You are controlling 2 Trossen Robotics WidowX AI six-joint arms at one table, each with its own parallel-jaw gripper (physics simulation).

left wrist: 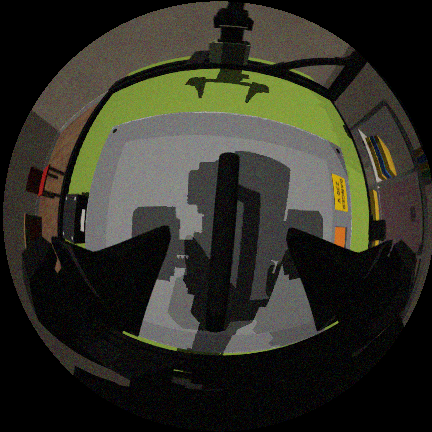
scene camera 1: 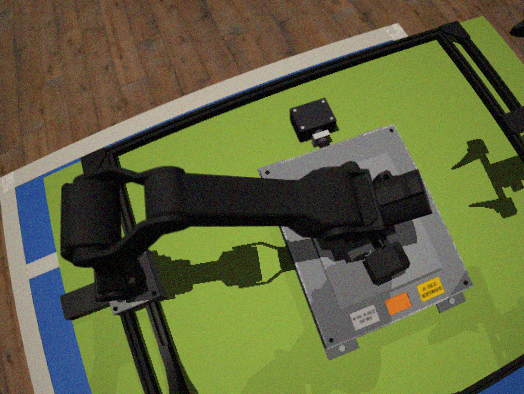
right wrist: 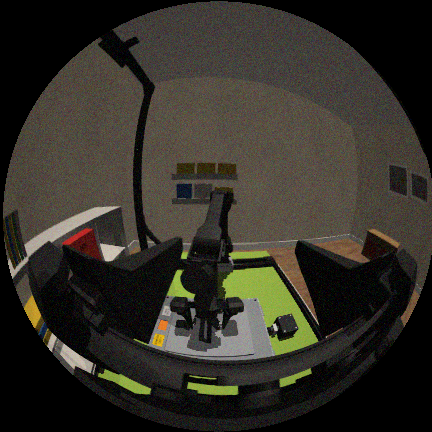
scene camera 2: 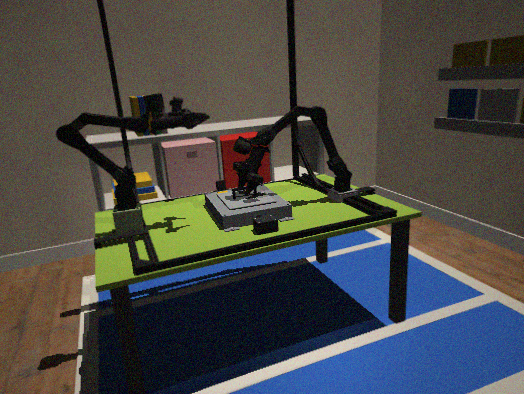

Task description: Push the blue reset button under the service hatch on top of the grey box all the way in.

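The grey box (scene camera 1: 380,145) (scene camera 2: 240,217) (left wrist: 225,122) (right wrist: 260,320) lies on the green table. Its service hatch (scene camera 1: 360,290) (left wrist: 165,155), a lighter raised panel, lies flat and closed on top, with a black bar handle (left wrist: 222,240) standing up from it. The blue reset button does not show in any view; the hatch hides what is under it. My left gripper (scene camera 2: 246,194) (left wrist: 230,233) (right wrist: 207,328) is open, pointing down low over the hatch, with one finger on each side of the handle, apart from it. My right gripper (scene camera 2: 206,117) (right wrist: 241,245) is open and empty, high at the picture's left in scene camera 2.
A black connector block (scene camera 1: 313,119) (scene camera 2: 265,224) (right wrist: 286,325) sits beside the box. Yellow (scene camera 1: 430,289), orange (scene camera 1: 398,303) and white (scene camera 1: 365,317) labels lie along one box edge. Black rails (scene camera 1: 280,82) frame the green table top (scene camera 1: 210,135). My left arm (scene camera 1: 240,200) reaches over the box.
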